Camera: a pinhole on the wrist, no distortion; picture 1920 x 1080 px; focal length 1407.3 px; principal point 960.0 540.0 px. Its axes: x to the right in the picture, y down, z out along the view. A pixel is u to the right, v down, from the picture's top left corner.
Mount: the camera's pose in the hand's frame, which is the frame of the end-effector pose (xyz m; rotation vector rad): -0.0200 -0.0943 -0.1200 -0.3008 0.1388 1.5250
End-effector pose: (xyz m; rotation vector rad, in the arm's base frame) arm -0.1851 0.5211 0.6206 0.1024 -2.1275 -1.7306
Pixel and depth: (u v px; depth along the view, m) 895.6 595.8 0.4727
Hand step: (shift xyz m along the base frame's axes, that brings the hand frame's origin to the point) -0.0338 0.3401 -0.0585
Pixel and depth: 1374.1 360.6 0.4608
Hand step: -0.0689 0.3056 0.1101
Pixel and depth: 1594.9 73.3 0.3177
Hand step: -0.0847 0.1559 0.1149
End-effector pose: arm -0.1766 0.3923 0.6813 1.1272 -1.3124 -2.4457
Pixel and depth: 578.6 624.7 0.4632
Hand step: -0.1512 0.3285 0.1080
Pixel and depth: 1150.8 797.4 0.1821
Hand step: 0.0239 0.0715 0.0381
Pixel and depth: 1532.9 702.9 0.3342
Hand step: -0.0738 0.0623 0.1992
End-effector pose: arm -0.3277 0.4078 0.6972 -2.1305 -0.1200 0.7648
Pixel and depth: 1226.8 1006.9 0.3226
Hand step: -0.2250 0.0221 -0.0406
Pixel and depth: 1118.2 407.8 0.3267
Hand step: -0.1254 0.1015 -0.0984
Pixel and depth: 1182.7 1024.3 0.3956
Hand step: -0.2952 0.0415 -0.0701
